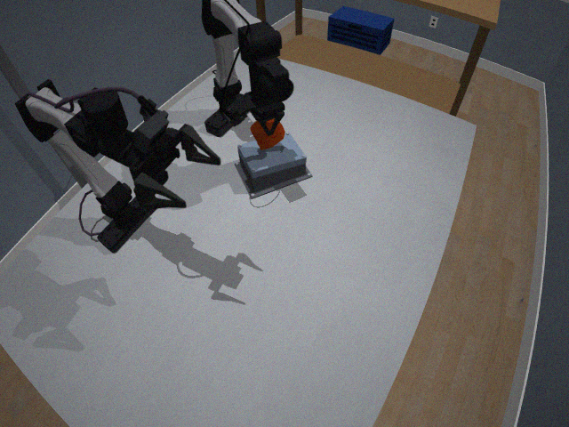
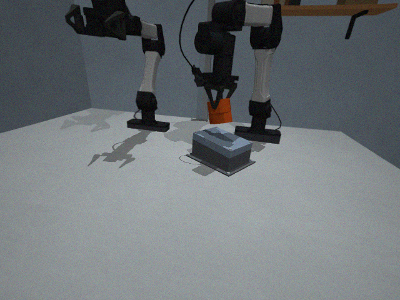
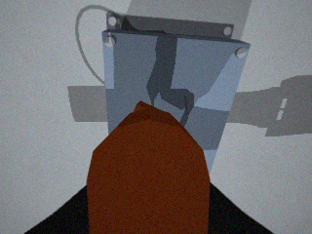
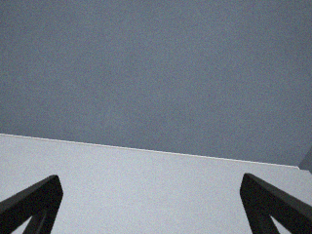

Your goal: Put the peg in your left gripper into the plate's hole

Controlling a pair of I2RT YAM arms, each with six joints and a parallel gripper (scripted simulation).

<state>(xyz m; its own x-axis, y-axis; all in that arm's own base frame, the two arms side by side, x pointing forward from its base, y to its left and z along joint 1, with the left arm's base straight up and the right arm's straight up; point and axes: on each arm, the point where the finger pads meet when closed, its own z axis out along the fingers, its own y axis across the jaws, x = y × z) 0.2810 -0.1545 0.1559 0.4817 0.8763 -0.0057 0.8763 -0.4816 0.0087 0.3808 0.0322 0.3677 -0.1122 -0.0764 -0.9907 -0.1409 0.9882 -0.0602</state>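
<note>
My left gripper is now 12 cm above the blue-grey plate and 2 cm to the right of it. Round my left hand: orange peg 2 cm below, 1 cm to the left.
</note>
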